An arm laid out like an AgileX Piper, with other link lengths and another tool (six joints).
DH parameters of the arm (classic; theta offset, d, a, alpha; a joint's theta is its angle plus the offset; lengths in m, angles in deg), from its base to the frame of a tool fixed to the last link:
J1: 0 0.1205 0 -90
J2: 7.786 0 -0.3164 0
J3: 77.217 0 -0.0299 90
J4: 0 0.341 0 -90
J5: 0 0 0 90
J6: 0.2 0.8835 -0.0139 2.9
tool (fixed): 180 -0.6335 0 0
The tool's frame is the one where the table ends.
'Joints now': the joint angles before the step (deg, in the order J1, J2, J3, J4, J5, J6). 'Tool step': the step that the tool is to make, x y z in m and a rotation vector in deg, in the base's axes. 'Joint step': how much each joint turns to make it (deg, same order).
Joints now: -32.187, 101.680, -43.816, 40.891, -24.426, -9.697
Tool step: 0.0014, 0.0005, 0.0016, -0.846, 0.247, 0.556
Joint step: 0.122, 0.002, 0.005, -0.524, -0.457, -0.368
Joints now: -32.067, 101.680, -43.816, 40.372, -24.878, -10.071
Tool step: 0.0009, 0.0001, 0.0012, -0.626, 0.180, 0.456
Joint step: 0.005, -0.001, 0.004, -0.617, -0.286, -0.133
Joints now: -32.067, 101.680, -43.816, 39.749, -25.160, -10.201
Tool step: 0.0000, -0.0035, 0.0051, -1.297, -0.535, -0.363
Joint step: 0.001, 0.002, 0.005, -0.329, -1.440, 0.142
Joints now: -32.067, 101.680, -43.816, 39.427, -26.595, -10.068
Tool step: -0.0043, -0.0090, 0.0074, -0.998, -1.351, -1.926
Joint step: -0.363, -0.121, -0.001, 0.799, -1.860, 0.419
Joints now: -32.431, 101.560, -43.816, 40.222, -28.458, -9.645
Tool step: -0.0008, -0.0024, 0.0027, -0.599, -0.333, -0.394
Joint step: -0.057, -0.005, 0.007, 0.004, -0.761, 0.076
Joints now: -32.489, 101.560, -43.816, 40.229, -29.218, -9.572
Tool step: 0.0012, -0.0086, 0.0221, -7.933, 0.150, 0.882
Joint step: -0.001, 0.063, 0.352, -3.264, -6.594, -1.806
